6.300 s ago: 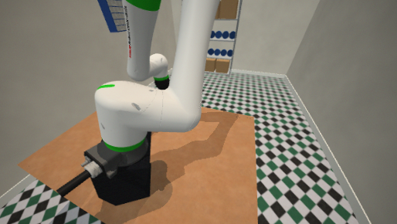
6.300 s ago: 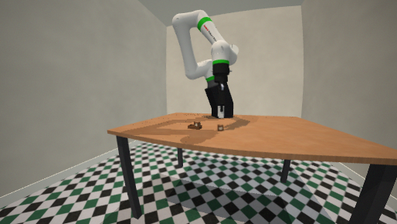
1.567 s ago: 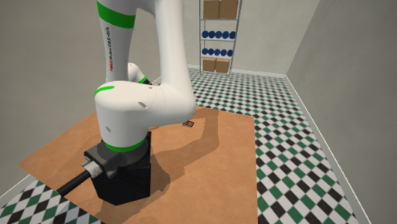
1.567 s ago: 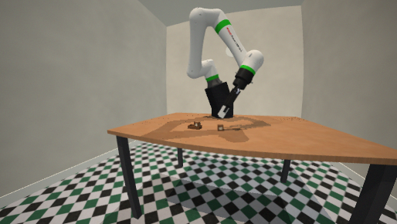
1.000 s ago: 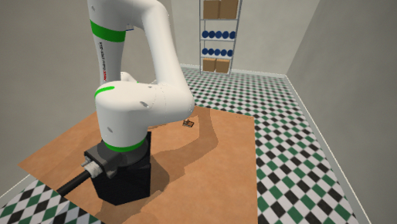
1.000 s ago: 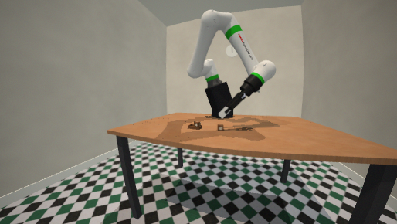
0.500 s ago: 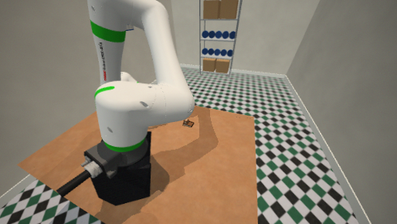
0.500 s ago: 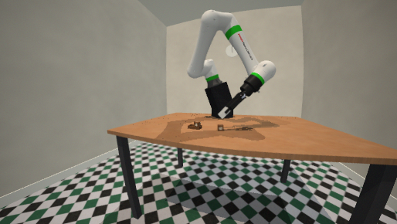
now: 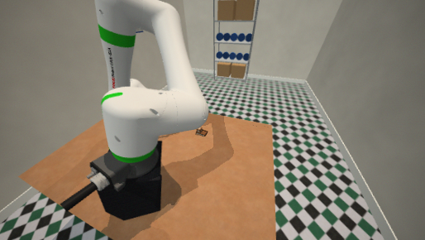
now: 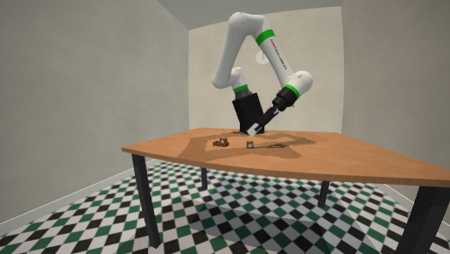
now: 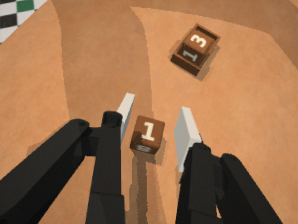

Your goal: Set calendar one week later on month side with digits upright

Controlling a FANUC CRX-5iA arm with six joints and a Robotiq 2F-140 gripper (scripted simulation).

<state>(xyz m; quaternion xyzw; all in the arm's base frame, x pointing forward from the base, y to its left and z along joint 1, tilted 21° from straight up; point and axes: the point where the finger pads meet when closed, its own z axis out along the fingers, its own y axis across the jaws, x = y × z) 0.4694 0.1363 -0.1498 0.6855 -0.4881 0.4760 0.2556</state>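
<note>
The brown cube is 8 cm below my hand, 2 cm to the right of it and 1 cm ahead of it. The rest, counted from my hand: brown calendar tray: 18 cm to the right, 8 cm below, 2 cm ahead.
</note>
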